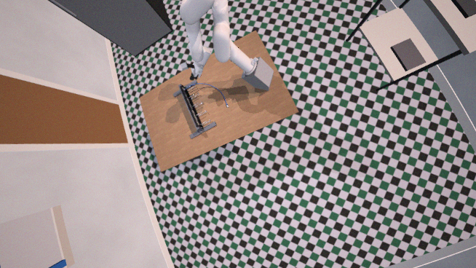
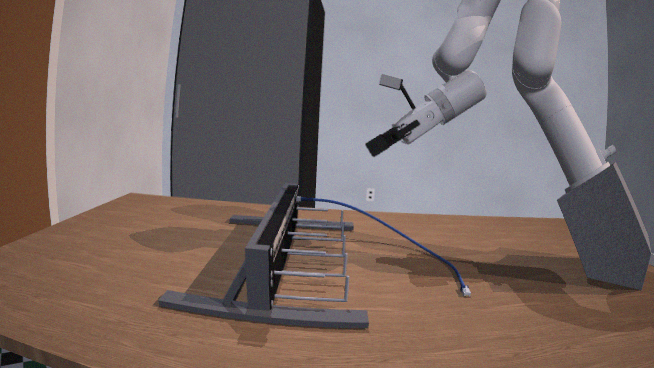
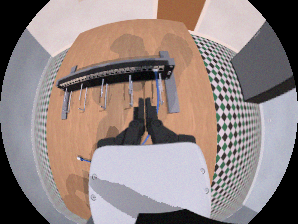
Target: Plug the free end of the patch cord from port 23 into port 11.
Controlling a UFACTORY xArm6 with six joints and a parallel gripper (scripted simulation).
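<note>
My hand is 27 cm to the right of the plug, 20 cm above it and 19 cm past it.
</note>
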